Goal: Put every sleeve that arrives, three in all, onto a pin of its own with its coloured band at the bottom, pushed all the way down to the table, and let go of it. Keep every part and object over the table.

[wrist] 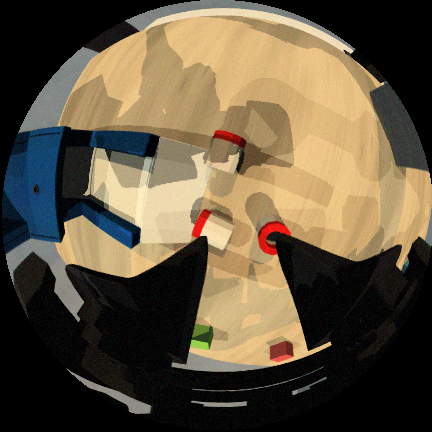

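Note:
Three pale sleeves with red bands show in the wrist view. One sleeve (224,151) is at the end of the pale ramp, its band at the upper side in the picture. A second sleeve (218,232) lies on its side near the left fingertip, its band to the left. The third sleeve (264,241) shows its red band end-on as a ring, with the body mostly hidden behind it; the right fingertip overlaps the ring in the picture. My gripper (242,241) is partly open with nothing between its fingers. I cannot make out any pin.
A blue frame (46,185) with a pale ramp (175,215) stands at the left. A green block (202,337) and a dark red block (281,351) are at the bottom, beyond the fingers. A dark grey panel (400,127) stands at the right edge of the wooden table (190,45).

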